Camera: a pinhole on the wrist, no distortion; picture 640 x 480 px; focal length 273.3 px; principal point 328.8 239.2 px. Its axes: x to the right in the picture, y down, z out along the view. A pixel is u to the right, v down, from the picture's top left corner.
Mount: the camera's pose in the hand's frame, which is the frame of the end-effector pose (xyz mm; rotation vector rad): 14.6 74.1 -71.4 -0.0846 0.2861 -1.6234
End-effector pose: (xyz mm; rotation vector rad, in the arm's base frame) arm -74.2 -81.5 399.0 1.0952 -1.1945 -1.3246
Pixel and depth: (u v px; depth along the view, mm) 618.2 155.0 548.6
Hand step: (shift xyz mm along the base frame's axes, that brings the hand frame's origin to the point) -475.9 112.9 -519.4
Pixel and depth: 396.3 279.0 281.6
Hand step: -194.2 -96.2 -15.6
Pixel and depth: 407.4 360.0 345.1
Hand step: -240.4 -212.9 -55.6
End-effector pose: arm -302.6 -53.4 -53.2 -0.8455 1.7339 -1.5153
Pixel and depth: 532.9 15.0 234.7
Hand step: 227.6 -4.2 112.9
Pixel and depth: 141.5 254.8 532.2
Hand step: 272.4 -383.2 -420.1
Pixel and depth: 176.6 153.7 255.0
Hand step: 163.1 -100.7 -203.8
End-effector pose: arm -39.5 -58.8 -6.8 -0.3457 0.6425 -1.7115
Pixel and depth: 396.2 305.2 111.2
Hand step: 23.8 -71.7 -4.1
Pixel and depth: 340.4 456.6 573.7
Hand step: 25.1 -644.4 261.2
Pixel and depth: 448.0 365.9 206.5
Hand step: -21.1 -157.8 87.1
